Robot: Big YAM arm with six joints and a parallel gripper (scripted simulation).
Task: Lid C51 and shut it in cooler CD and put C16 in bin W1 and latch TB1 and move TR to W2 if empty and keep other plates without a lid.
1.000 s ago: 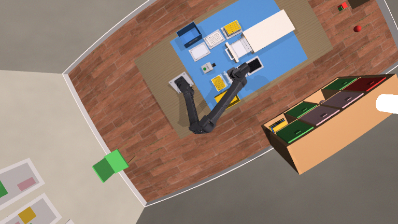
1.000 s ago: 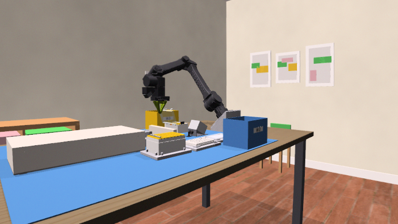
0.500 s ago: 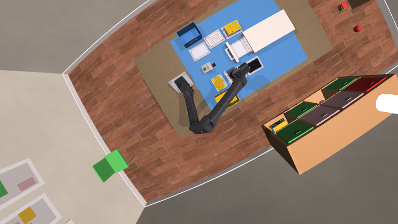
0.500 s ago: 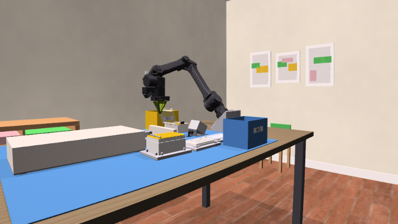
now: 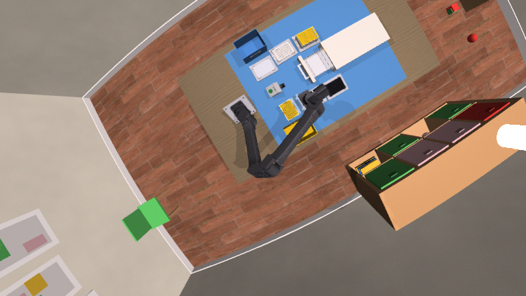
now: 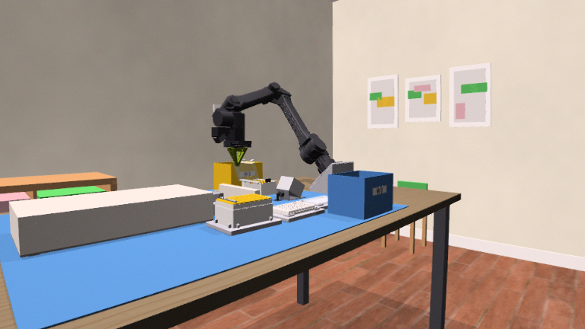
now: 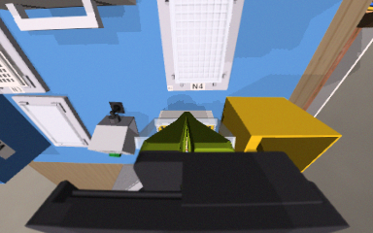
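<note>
Now: the tip box TB1 10 cm behind my hand and 7 cm below it. Also, from my hand: DONE key box: 17 cm to the left, 13 cm behind, 8 cm below; then green DONE key: 17 cm to the left, 15 cm behind, 6 cm below; then yellow bin W1: 15 cm to the right, 12 cm behind, 9 cm below.
</note>
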